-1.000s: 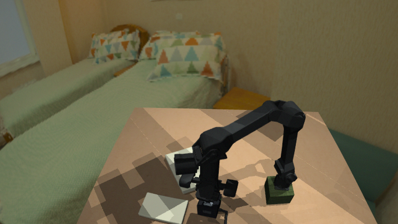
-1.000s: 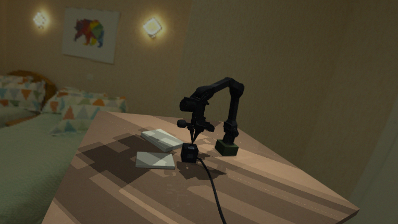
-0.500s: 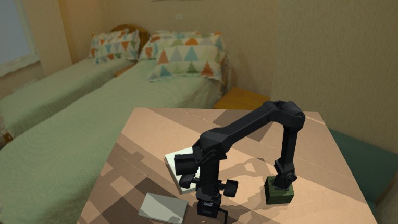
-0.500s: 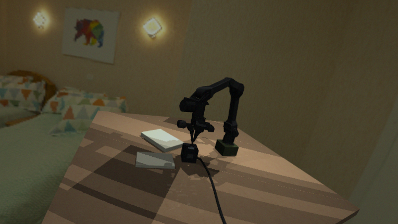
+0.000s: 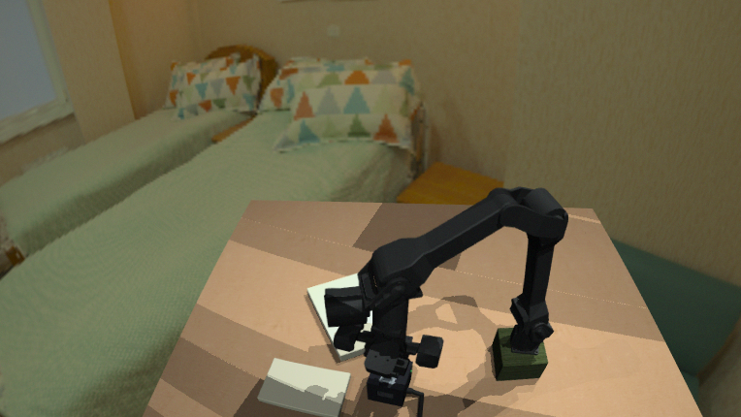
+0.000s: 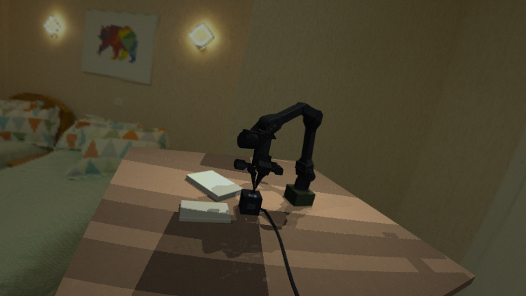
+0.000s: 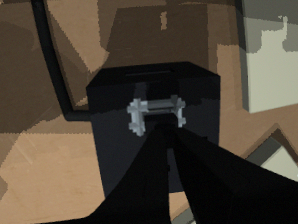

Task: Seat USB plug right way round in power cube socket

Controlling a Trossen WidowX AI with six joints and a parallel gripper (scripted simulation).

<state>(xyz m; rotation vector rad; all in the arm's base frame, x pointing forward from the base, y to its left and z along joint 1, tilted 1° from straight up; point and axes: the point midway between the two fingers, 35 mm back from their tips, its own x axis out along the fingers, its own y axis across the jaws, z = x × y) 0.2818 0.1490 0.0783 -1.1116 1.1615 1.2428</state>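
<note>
Right now my gripper tip is 2 cm above the USB plug. The rest, counted from my gripper tip: silver-framed socket 4 cm below.
</note>
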